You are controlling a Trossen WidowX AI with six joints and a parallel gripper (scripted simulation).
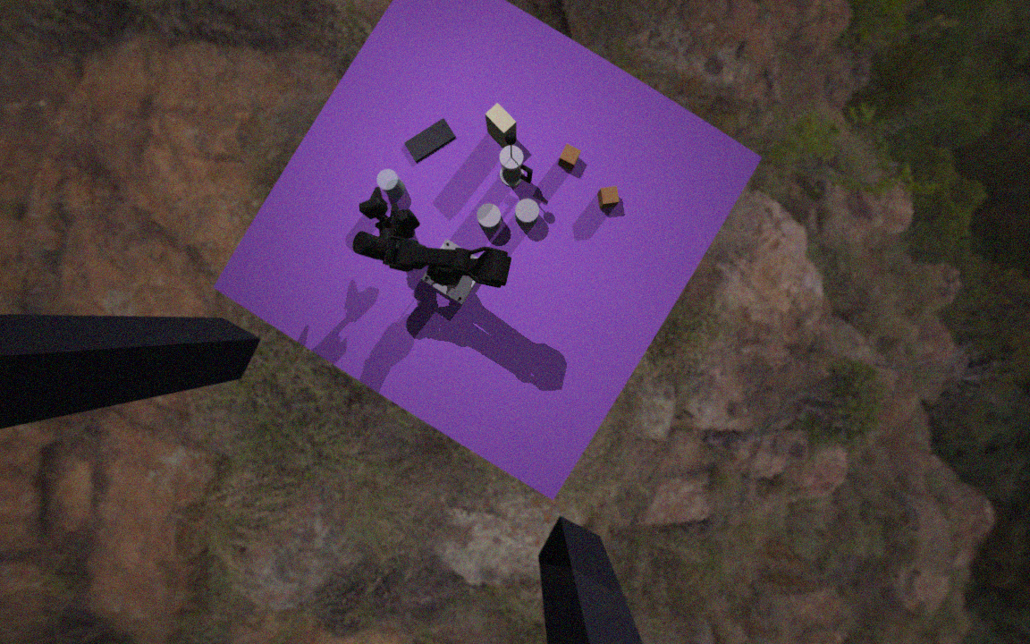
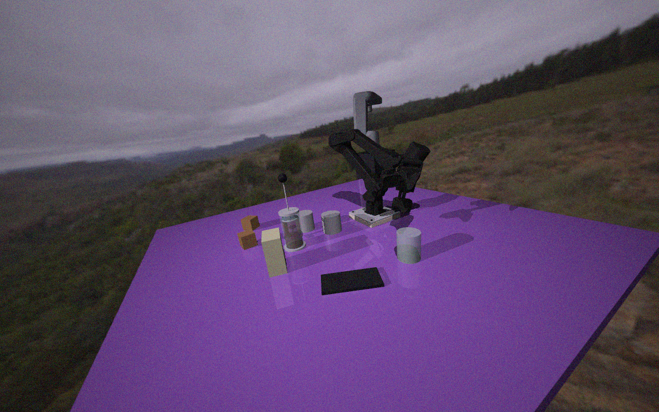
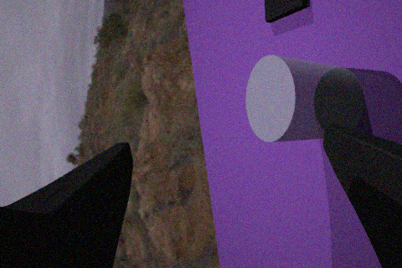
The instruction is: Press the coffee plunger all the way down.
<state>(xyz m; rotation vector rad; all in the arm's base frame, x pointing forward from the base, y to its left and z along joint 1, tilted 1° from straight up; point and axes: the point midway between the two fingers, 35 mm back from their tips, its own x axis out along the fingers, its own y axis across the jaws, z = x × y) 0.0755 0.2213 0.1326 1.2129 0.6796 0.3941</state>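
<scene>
My gripper tip is 28 cm to the left of the coffee press, 26 cm short of it and 2 cm above it. The rest, counted from my gripper tip: flat black slab: 24 cm ahead, 14 cm below, 2 cm to the left; tall cream block: 36 cm ahead, 17 cm to the right, 9 cm below.
</scene>
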